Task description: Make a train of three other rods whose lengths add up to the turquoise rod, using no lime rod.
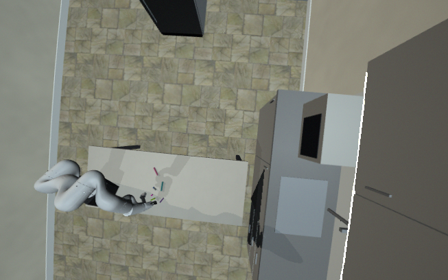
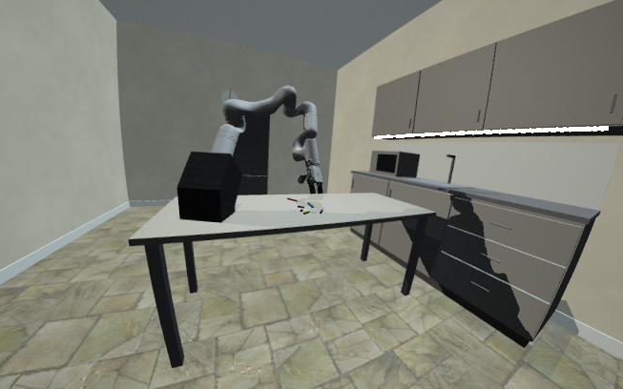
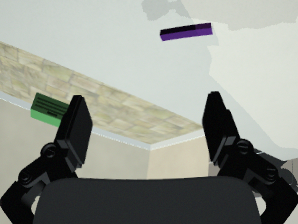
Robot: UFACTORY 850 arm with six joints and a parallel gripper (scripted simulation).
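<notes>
Now: hand 40 mm short of the purple rod and 120 mm above it. Also, from my hand: lime rod 60 mm behind, 10 mm to the right, 120 mm below; then grey rod 50 mm behind, 110 mm to the left, 120 mm below; then magenta rod 70 mm behind, 40 mm to the left, 120 mm below.
</notes>
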